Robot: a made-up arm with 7 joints. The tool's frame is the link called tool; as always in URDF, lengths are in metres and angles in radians. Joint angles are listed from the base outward. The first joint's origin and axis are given. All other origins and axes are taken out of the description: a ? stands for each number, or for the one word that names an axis. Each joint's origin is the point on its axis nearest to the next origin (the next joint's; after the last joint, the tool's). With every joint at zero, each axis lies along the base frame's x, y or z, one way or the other. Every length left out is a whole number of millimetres.
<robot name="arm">
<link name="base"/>
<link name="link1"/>
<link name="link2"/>
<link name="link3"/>
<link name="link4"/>
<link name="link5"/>
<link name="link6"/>
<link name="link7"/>
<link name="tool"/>
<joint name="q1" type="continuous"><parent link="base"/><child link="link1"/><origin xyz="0.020 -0.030 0.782" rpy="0.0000 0.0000 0.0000"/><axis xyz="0 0 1"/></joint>
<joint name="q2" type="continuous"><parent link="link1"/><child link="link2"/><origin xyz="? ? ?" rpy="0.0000 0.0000 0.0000"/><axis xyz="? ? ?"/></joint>
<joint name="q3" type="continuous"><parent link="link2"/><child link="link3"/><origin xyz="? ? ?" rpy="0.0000 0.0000 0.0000"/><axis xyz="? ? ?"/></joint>
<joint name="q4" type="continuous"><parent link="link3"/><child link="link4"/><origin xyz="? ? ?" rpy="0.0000 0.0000 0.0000"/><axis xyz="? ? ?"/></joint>
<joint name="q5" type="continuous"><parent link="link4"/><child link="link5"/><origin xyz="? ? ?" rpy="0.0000 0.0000 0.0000"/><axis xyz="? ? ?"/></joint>
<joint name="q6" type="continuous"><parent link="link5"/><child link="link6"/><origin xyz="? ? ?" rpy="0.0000 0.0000 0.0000"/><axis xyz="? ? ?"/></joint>
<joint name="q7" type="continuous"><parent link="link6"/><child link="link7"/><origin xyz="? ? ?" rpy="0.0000 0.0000 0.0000"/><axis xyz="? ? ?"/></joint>
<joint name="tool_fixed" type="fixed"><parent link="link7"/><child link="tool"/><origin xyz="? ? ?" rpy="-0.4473 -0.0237 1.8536"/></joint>
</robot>
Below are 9 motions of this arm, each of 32 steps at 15 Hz.
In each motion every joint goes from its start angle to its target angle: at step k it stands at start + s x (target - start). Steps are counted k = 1, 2, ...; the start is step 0. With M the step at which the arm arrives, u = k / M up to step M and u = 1 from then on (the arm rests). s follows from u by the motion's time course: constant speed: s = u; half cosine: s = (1 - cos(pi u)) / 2; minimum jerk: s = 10 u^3 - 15 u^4 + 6 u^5.
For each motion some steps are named. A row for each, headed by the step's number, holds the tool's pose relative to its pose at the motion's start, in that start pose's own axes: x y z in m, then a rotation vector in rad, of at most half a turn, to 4 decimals.
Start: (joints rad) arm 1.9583 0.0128 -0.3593 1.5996 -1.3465 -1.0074 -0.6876
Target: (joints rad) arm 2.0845 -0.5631 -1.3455 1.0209 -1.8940 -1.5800 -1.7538
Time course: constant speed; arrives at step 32
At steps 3, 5, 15, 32:
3: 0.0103 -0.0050 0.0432 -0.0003 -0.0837 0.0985
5: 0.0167 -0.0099 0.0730 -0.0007 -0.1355 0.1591
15: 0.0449 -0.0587 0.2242 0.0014 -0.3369 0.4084
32: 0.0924 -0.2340 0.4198 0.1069 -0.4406 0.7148

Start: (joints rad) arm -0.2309 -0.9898 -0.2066 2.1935 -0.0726 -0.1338 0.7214
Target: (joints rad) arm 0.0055 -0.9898 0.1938 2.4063 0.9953 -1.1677 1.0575
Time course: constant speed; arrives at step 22
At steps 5, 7, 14, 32:
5: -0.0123 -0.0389 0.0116 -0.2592 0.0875 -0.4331
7: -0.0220 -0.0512 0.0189 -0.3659 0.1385 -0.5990
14: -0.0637 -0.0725 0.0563 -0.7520 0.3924 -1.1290
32: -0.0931 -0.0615 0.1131 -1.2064 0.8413 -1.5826

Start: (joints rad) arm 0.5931 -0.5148 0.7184 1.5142 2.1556 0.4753 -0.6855
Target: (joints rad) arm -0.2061 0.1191 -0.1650 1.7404 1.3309 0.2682 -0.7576
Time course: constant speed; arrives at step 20
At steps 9, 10, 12, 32:
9: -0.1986 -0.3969 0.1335 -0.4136 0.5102 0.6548
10: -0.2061 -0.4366 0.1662 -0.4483 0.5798 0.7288
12: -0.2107 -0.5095 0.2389 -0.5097 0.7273 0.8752
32: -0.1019 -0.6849 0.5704 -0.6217 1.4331 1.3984

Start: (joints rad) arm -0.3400 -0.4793 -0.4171 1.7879 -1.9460 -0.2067 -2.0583
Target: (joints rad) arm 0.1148 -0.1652 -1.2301 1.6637 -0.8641 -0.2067 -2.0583
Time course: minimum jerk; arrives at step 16
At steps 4, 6, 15, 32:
4: -0.0082 -0.0223 -0.0246 -0.0470 0.0593 -0.1011
6: -0.0232 -0.0596 -0.0621 -0.1289 0.1417 -0.2653
15: -0.0749 -0.2144 -0.1664 -0.4637 0.2447 -0.8996
32: -0.0750 -0.2149 -0.1665 -0.4645 0.2444 -0.9014

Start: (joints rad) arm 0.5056 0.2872 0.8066 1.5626 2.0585 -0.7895 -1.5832
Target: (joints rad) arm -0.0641 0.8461 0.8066 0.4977 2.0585 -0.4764 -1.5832
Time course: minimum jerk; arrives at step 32
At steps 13, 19, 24, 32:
13: -0.0989 0.2082 -0.0309 0.4188 0.0746 0.0832
19: -0.1814 0.3897 0.0574 0.8774 0.0931 0.0435
24: -0.2039 0.4656 0.1619 1.1719 0.0662 -0.0483
32: -0.2049 0.4860 0.2164 1.3027 0.0421 -0.1064

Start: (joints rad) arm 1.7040 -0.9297 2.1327 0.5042 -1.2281 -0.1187 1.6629
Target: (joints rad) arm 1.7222 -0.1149 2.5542 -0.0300 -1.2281 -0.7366 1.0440
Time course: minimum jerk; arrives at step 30
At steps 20, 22, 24, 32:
20: 0.1572 0.0351 0.2339 -0.2173 -1.1674 0.0660
22: 0.1609 0.0400 0.2632 -0.2740 -1.2852 0.0831
24: 0.1617 0.0441 0.2839 -0.3185 -1.3683 0.0964
32: 0.1613 0.0483 0.3021 -0.3613 -1.4418 0.1090

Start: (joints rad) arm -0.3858 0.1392 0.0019 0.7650 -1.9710 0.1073 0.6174
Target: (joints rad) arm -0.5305 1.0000 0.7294 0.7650 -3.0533 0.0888 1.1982
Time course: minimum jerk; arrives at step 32
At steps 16, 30, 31, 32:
16: 0.2169 -0.1130 -0.0780 -0.3818 -0.4502 0.2328
30: 0.3681 -0.2403 -0.0283 -0.9464 -0.6856 0.3395
31: 0.3685 -0.2408 -0.0279 -0.9488 -0.6860 0.3397
32: 0.3686 -0.2408 -0.0279 -0.9492 -0.6860 0.3397

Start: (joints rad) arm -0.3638 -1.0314 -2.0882 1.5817 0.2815 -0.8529 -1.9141
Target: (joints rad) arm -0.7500 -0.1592 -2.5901 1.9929 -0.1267 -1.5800 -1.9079
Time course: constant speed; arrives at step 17
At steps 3, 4, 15, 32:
3: -0.1214 0.0403 0.0305 0.1306 0.2411 0.2940
4: -0.1617 0.0475 0.0454 0.1714 0.3223 0.3932
15: -0.4955 -0.0704 0.2950 0.4641 1.1997 1.5498
32: -0.5223 -0.1213 0.3425 0.4696 1.3471 1.7774

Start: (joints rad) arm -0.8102 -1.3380 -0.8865 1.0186 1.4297 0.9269 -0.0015
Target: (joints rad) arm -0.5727 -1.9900 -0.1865 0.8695 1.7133 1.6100 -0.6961
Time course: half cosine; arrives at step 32
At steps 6, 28, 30, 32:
6: 0.0182 0.0361 -0.0099 0.1199 -0.0952 0.0099
28: 0.2481 0.3232 0.1837 0.9938 -1.4036 0.0952
30: 0.2529 0.3280 0.1967 1.0106 -1.4517 0.0960
32: 0.2545 0.3295 0.2011 1.0161 -1.4679 0.0962

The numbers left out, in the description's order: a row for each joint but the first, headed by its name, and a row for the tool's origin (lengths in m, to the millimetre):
q2: xyz -0.024 0.001 0.000, axis 0 1 0
q3: xyz 0.009 0.000 0.263, axis 0 0 1
q4: xyz 0.071 0.012 0.000, axis 0 -1 0
q5: xyz 0.087 0.000 -0.397, axis 0 0 -1
q6: xyz 0.004 -0.017 0.000, axis 0 1 0
q7: xyz 0.074 0.000 -0.093, axis 0 0 -1
tool: xyz 0.018 0.000 0.000

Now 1 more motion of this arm.
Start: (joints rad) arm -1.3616 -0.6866 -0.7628 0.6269 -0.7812 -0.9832 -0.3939
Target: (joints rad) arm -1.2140 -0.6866 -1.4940 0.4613 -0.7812 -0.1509 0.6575
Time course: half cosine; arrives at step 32
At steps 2, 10, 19, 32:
2: 0.0001 0.0026 0.0018 0.0117 0.0023 -0.0131
10: 0.0060 0.0588 0.0483 0.2753 0.0803 -0.3010
19: 0.0434 0.1460 0.1716 0.8217 0.3806 -0.8325
32: 0.0999 0.1764 0.2934 1.2985 0.7613 -1.1947

